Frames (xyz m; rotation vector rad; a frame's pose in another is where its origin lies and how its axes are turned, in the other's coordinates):
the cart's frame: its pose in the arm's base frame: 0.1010 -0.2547 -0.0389 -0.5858 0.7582 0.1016
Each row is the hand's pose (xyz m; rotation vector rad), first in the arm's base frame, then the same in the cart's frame.
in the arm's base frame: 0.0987 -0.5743 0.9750 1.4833 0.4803 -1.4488
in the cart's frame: -0.6468 -0.7368 0.4110 2.3965 0.3604 -0.7253
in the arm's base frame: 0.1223 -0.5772 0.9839 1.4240 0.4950 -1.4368
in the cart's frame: -0.6352 -0.7502 0.4292 2.3373 0.3576 -0.7318
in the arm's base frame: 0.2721 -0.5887 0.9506 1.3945 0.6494 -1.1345
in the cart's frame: -0.5022 -0.7881 0.4966 2.2069 0.3581 -0.4068
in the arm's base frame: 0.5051 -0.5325 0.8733 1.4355 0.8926 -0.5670
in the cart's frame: -0.2868 -0.7733 0.6263 2.0256 0.3736 0.2122
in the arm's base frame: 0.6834 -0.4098 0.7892 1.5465 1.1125 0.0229
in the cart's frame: -0.1147 -0.6838 0.7539 1.8591 0.4237 0.8595
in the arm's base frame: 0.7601 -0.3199 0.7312 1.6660 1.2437 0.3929
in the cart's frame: -0.0304 -0.6041 0.8160 1.7721 0.4873 1.2784
